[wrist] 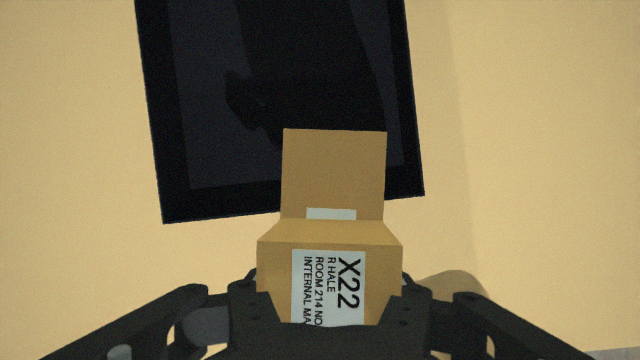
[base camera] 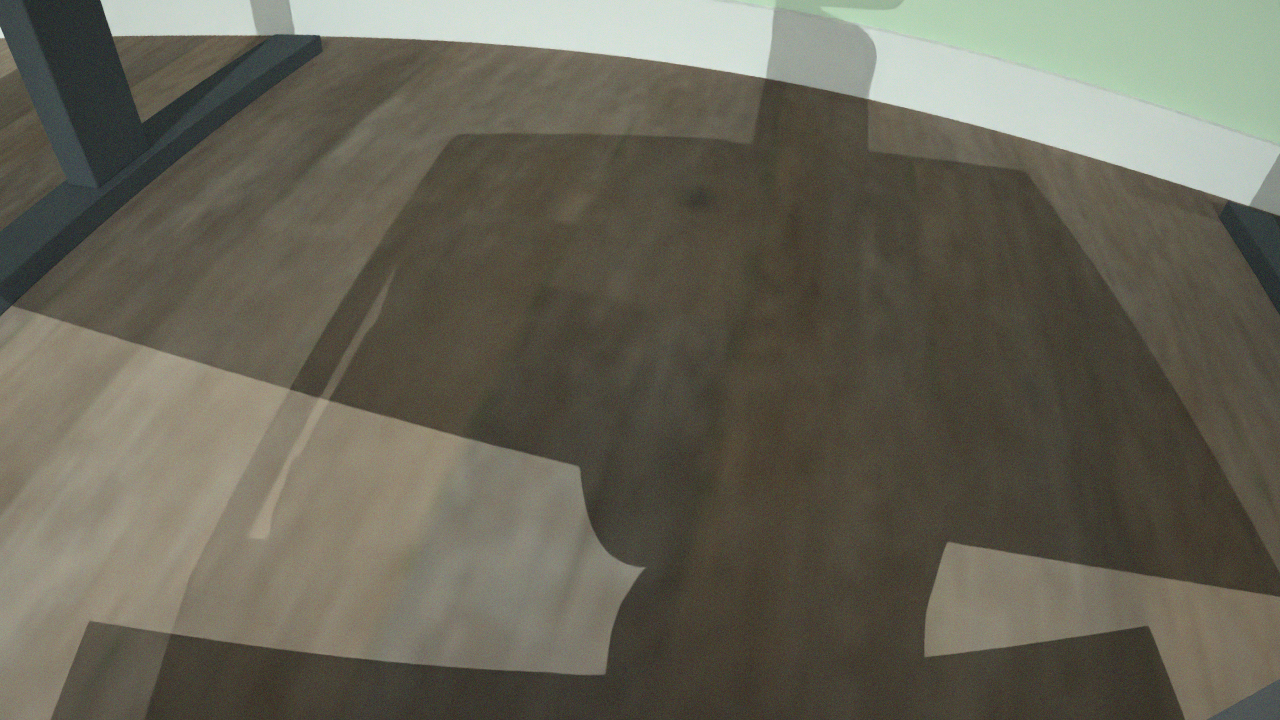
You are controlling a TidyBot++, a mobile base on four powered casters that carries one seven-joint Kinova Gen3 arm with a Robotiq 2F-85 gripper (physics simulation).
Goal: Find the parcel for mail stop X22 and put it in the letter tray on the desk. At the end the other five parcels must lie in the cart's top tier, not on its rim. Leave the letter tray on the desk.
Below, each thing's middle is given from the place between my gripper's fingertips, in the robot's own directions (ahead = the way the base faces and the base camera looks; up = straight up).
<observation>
I see my gripper 190 mm short of the dark letter tray (wrist: 220, 89), 160 mm above it and 20 mm to the left of it.
</observation>
